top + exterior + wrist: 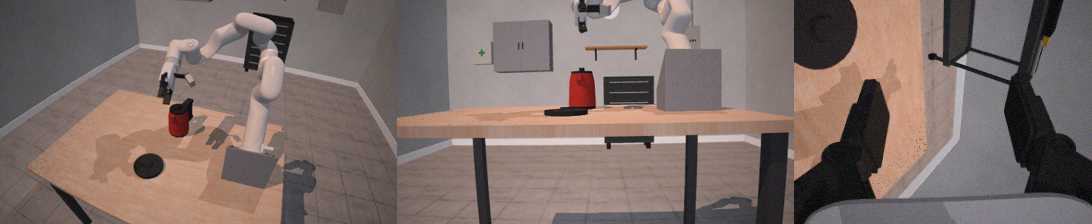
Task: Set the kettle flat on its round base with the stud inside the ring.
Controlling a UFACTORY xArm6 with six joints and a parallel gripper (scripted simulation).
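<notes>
The red kettle lies 10 mm ahead of my hand, 220 mm to the right of it and 260 mm below it. Also, from my hand: black round base: 60 mm ahead, 120 mm to the left, 340 mm below.
</notes>
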